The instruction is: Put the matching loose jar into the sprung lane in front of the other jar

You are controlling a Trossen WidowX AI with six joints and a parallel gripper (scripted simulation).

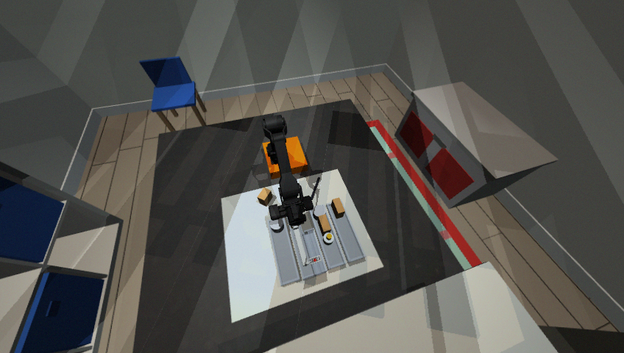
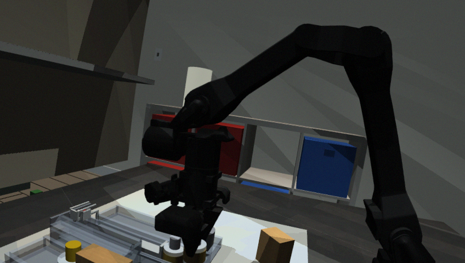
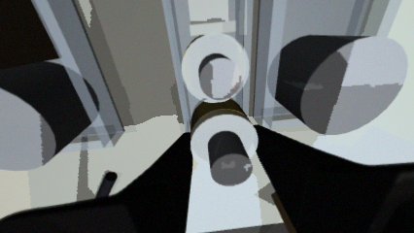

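Right now my gripper tip is 16 cm short of the sprung lane, 3 cm to the right of it and 3 cm above it. Also, from my gripper tip: black rod (15 cm to the left, 13 cm behind, 4 cm below); red mark (22 cm ahead, 4 cm to the left, 2 cm above).
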